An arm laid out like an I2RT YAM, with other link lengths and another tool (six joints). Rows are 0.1 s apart.
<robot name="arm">
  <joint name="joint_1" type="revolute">
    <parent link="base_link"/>
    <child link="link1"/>
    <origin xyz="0 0 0.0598" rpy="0 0 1.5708"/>
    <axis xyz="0 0 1"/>
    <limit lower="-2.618" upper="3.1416"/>
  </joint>
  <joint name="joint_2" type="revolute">
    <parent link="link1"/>
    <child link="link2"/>
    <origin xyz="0.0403 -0.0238 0.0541" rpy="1.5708 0 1.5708"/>
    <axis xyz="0 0 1"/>
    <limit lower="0" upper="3.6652"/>
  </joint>
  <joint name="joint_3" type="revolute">
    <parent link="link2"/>
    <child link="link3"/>
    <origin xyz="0.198 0 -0.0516" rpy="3.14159 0 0"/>
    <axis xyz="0 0 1"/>
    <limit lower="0" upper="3.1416"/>
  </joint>
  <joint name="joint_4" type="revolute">
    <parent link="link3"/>
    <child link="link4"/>
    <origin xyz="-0.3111 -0.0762 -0.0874" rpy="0 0 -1.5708"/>
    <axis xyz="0 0 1"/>
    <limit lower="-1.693" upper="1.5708"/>
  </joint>
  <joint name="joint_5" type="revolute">
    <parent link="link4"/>
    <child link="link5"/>
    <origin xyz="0.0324 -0.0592 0.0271" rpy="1.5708 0 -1.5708"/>
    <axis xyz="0 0 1"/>
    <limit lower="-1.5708" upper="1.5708"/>
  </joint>
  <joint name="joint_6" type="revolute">
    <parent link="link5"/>
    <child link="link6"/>
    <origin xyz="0.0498 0 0.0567" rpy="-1.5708 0 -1.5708"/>
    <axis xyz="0 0 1"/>
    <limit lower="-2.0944" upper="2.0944"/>
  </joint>
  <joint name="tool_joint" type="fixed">
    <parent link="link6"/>
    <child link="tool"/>
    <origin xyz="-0.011 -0.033 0.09" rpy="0 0.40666 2.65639"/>
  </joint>
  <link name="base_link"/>
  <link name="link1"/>
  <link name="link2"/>
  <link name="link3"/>
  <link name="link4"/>
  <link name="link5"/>
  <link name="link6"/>
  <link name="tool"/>
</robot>
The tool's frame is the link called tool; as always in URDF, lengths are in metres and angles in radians.
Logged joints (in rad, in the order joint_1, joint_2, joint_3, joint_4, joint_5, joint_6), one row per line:
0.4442 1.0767 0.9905 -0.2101 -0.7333 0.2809
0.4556 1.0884 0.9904 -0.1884 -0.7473 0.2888
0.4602 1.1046 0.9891 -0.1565 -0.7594 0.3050
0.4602 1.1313 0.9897 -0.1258 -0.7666 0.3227
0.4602 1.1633 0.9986 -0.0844 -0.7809 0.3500
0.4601 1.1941 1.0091 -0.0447 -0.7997 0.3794
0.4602 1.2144 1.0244 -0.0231 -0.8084 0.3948
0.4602 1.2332 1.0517 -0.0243 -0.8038 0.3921
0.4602 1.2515 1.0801 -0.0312 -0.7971 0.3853
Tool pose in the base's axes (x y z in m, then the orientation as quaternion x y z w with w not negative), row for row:
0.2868 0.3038 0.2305 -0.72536 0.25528 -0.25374 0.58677
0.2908 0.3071 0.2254 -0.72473 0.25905 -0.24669 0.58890
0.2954 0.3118 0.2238 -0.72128 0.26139 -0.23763 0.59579
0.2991 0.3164 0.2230 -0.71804 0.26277 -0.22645 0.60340
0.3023 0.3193 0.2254 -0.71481 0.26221 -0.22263 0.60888
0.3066 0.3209 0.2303 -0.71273 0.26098 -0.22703 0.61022
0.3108 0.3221 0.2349 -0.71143 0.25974 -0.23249 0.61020
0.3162 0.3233 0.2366 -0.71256 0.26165 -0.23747 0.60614
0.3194 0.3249 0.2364 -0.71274 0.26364 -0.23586 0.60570
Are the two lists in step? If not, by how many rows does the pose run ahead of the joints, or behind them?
The pose runs 2 rows ahead of the joints: the pose in row i belongs to the joints in row i + 2.
